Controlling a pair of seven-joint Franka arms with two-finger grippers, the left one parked.
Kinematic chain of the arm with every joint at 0, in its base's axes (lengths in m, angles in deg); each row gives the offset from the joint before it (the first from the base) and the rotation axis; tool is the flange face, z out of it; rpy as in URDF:
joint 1: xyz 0 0 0.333 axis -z
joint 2: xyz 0 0 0 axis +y
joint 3: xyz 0 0 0.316 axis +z
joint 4: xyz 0.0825 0 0 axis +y
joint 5: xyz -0.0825 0 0.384 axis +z
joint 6: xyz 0 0 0 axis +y
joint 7: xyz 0.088 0 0 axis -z
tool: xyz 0 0 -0.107 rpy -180 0 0
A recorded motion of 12 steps. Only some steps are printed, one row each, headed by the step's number.
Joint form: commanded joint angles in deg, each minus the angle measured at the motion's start. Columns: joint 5, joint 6, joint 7, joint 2, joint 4, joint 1, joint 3.
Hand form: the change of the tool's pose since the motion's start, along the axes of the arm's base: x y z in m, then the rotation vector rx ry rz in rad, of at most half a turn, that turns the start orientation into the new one. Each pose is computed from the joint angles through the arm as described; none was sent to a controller.
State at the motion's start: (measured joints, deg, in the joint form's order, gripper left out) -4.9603 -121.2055 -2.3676 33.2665 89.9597 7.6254 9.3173
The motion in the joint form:
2: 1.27 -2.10 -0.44 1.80 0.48 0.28 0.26
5: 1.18 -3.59 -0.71 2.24 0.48 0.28 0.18
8: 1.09 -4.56 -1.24 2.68 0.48 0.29 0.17
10: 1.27 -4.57 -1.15 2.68 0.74 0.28 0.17
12: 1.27 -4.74 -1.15 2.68 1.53 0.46 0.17
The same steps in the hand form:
2: 0.0006 0.0009 -0.0219 0.0269 0.0035 -0.0061
5: 0.0030 0.0000 -0.0251 0.0270 -0.0150 -0.0025
8: 0.0044 -0.0002 -0.0289 0.0275 -0.0246 0.0068
10: 0.0033 0.0002 -0.0309 0.0300 -0.0201 0.0039
12: -0.0002 -0.0013 -0.0367 0.0302 -0.0094 0.0017

